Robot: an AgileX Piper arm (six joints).
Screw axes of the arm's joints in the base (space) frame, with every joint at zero. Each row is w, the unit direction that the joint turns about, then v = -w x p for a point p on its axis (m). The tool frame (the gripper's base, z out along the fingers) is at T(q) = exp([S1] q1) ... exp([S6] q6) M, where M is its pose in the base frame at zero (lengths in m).
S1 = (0, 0, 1, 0, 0, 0)
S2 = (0, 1, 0, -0.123, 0, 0)
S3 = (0, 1, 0, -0.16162, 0, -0.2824)
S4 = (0.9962, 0, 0.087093, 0, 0.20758, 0)
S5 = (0, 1, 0, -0.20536, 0, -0.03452)
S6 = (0.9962, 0, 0.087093, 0, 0.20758, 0)
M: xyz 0.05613 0 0.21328 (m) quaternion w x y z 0.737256 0 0.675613 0
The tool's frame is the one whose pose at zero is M.
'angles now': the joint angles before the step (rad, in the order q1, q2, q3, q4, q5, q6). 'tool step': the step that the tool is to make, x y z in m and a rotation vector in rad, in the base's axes. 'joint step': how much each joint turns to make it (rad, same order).
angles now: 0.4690 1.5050 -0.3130 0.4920 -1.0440 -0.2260
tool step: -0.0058 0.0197 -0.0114 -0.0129 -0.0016 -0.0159
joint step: 0.1371 0.0773 -0.0040 0.1481 -0.0972 -0.0298
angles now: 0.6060 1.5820 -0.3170 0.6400 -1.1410 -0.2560
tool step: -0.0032 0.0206 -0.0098 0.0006 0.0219 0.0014
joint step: 0.1102 0.0678 -0.0289 0.1092 -0.0339 -0.0071
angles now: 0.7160 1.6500 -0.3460 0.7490 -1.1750 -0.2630
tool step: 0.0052 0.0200 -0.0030 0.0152 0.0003 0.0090
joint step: 0.0590 0.0549 -0.0618 0.0519 -0.0071 -0.0028
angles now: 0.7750 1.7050 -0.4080 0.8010 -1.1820 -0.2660
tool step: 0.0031 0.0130 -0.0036 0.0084 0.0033 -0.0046
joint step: 0.0372 0.0420 -0.0430 0.0432 -0.0070 -0.0030
